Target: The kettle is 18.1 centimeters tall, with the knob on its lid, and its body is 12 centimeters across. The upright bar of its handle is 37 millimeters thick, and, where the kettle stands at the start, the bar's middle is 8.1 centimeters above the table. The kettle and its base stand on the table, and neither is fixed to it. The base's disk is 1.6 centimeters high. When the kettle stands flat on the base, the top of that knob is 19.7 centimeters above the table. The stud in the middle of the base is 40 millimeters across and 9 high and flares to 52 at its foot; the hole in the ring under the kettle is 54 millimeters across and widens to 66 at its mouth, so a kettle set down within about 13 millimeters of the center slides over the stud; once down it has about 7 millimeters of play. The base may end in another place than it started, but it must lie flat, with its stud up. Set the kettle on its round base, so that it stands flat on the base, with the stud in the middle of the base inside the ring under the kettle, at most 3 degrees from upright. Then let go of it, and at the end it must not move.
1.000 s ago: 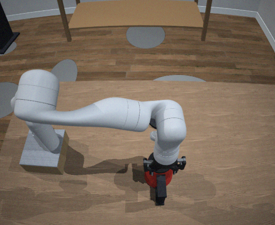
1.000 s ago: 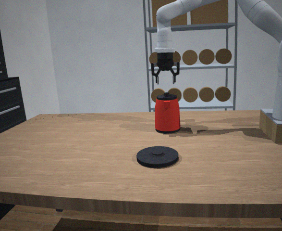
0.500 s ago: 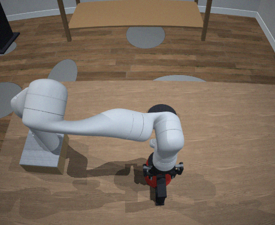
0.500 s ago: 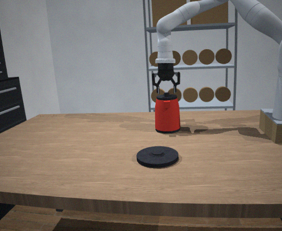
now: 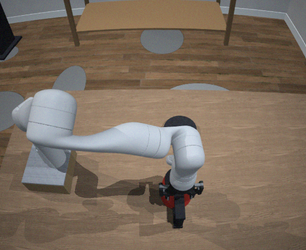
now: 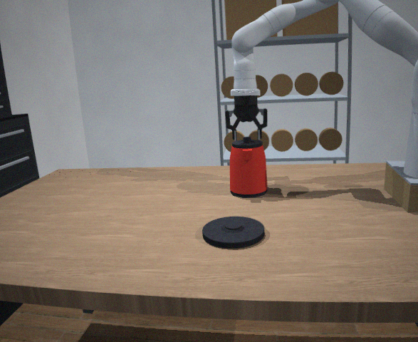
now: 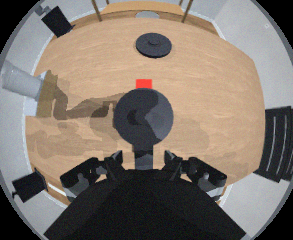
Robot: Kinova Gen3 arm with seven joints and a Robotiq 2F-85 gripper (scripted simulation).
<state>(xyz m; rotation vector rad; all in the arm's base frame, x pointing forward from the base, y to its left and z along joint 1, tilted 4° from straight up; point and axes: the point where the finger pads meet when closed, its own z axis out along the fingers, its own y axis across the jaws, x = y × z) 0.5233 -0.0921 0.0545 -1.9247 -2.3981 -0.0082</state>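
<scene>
Right now my hand is 8 cm above the red kettle, 3 cm to the right of it and 1 cm past it. From my hand the other things lie so: round black base: 38 cm to the left, 16 cm below, 4 cm behind.
</scene>
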